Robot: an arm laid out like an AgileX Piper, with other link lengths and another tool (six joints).
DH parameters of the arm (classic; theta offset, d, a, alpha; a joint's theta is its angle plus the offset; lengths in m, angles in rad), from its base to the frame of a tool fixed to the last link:
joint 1: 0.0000 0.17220 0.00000 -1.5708
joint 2: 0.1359 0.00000 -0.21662 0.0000
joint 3: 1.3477 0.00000 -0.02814 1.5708
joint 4: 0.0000 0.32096 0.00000 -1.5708
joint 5: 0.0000 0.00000 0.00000 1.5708
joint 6: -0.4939 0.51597 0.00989 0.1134
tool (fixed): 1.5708 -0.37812 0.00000 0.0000
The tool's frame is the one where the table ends.
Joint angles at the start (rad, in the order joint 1, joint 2, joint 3, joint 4, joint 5, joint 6):
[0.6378 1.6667 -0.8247 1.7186 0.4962 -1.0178]
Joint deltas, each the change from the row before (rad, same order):
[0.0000 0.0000 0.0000 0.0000 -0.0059 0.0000]
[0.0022 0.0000 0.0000 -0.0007 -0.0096 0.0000]
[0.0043 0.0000 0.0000 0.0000 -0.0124 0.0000]
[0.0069 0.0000 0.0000 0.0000 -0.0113 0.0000]
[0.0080 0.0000 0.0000 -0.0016 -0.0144 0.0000]
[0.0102 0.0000 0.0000 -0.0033 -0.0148 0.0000]
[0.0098 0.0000 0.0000 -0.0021 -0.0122 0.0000]
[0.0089 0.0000 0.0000 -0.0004 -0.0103 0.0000]
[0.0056 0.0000 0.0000 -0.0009 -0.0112 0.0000]
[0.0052 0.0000 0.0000 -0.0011 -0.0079 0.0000]
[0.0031 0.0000 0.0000 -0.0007 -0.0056 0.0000]
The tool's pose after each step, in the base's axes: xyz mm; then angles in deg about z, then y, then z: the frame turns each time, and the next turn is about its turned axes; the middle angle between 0 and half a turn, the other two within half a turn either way. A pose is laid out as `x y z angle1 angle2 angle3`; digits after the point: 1 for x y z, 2 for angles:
246.2 312.2 118.7 63.77 127.04 119.53
246.6 312.3 117.8 63.28 127.29 119.13
246.6 312.8 116.8 62.72 127.60 118.64
245.7 313.9 115.9 62.37 127.87 118.19
244.8 315.2 114.7 61.89 128.24 117.53
243.1 316.8 113.3 61.52 128.64 116.76
241.2 318.6 112.2 61.27 128.94 116.14
239.6 320.2 111.3 61.08 129.18 115.69
239.0 320.9 110.4 60.64 129.43 115.16
238.2 321.8 109.8 60.40 129.61 114.76
237.8 322.2 109.3 60.19 129.74 114.48

